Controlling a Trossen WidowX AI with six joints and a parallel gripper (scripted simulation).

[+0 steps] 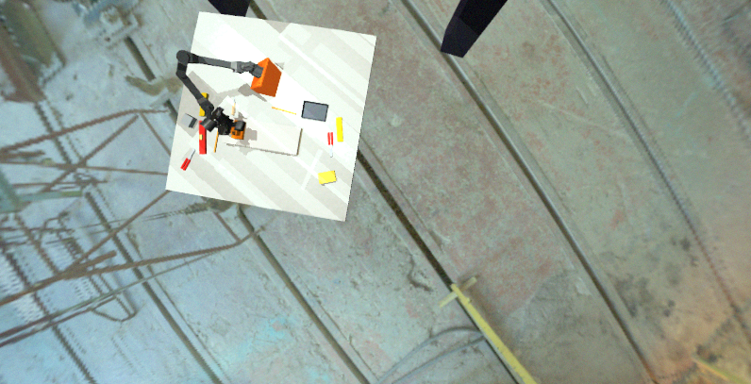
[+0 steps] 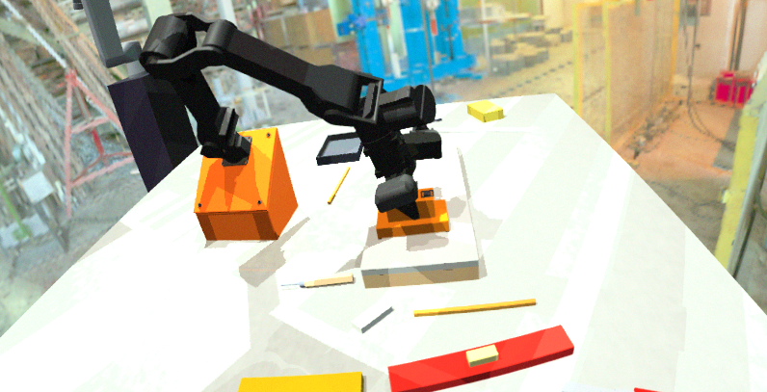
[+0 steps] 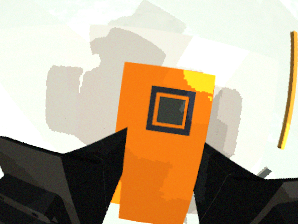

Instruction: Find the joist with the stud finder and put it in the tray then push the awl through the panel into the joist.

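My gripper tip is 45 cm to the right of the dark tray, 27 cm past it and 5 cm above it. The rest, counted from my gripper tip: white block 19 cm to the right, 6 cm below, 5 cm behind; then awl 17 cm behind, 12 cm to the right, 6 cm below; then stud finder 2 cm above, 1 cm ahead.
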